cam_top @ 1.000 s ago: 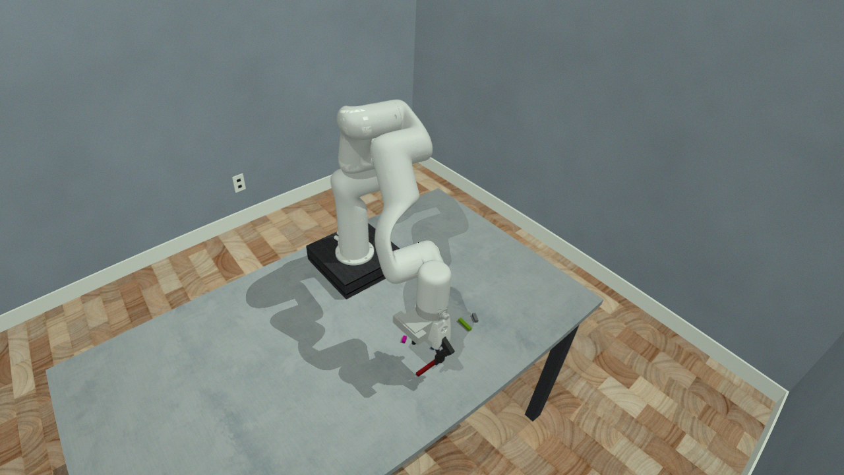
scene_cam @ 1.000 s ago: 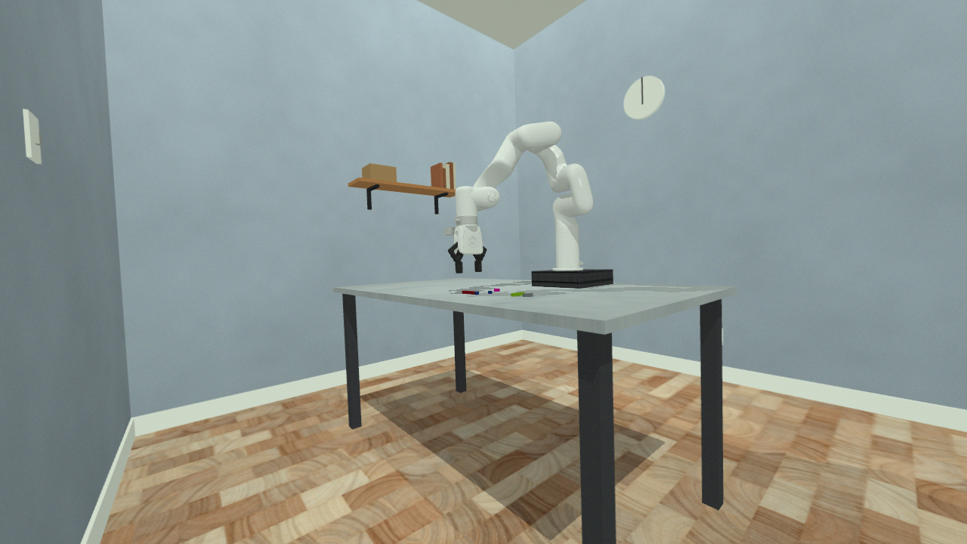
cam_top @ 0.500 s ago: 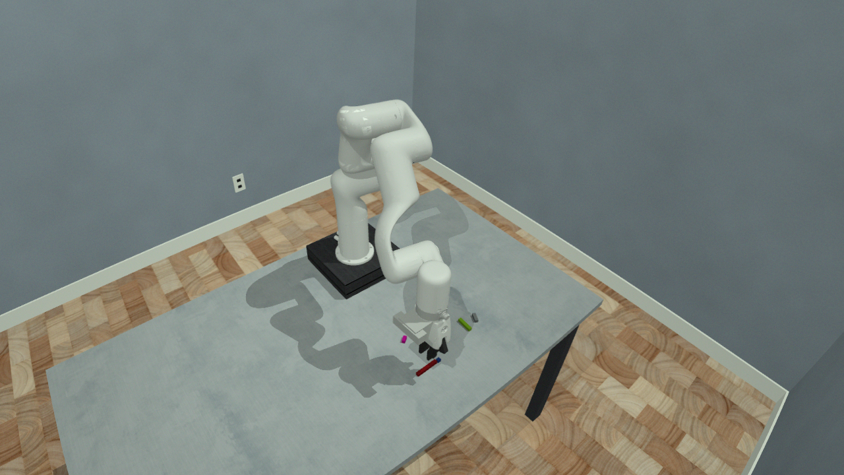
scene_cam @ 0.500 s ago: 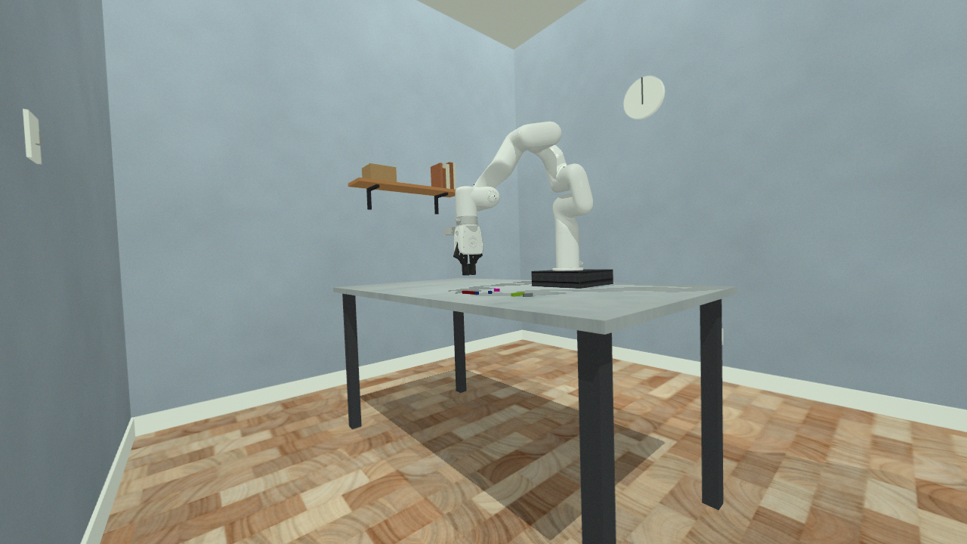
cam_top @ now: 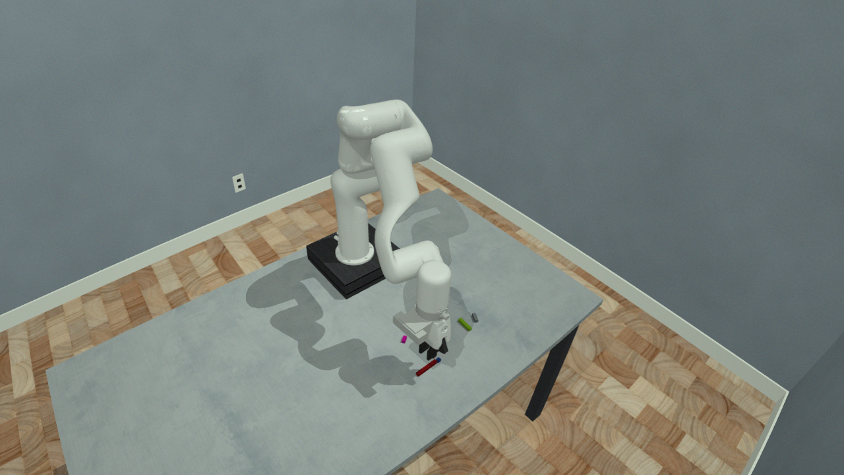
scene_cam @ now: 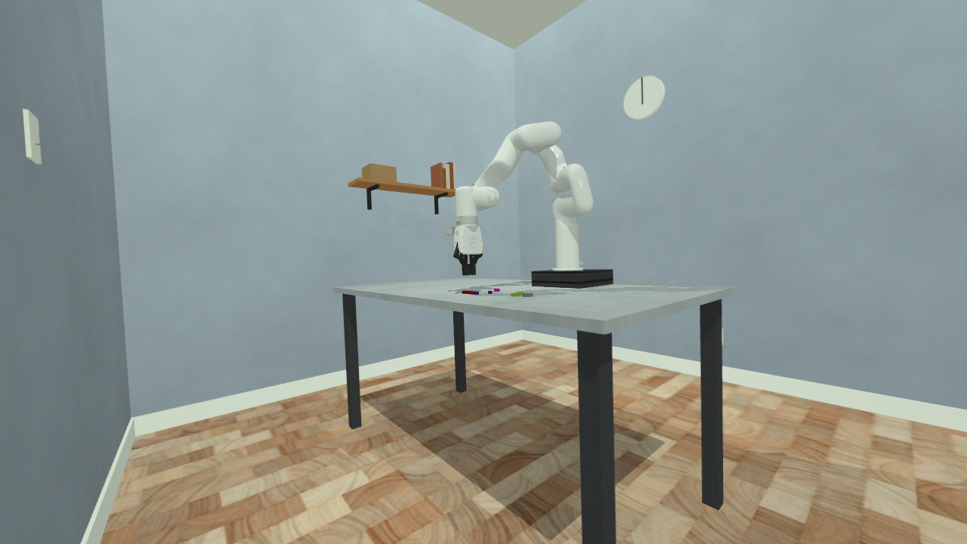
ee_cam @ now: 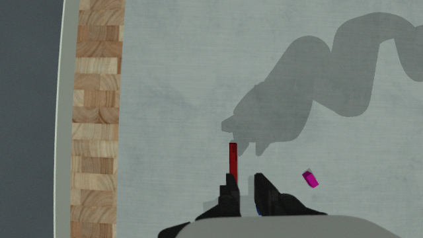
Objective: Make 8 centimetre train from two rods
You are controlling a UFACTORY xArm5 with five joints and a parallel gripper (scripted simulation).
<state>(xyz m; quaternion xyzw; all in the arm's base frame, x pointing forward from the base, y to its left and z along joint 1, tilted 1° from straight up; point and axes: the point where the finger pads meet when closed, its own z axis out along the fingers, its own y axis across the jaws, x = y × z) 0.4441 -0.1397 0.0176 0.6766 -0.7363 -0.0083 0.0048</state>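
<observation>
Right now my hand is 8 cm above the red rod. Also, from my hand: lime rod: 2 cm behind, 20 cm to the left, 8 cm below; magenta rod: 11 cm behind, 3 cm to the left, 8 cm below; grey rod: 2 cm behind, 24 cm to the left, 8 cm below.
</observation>
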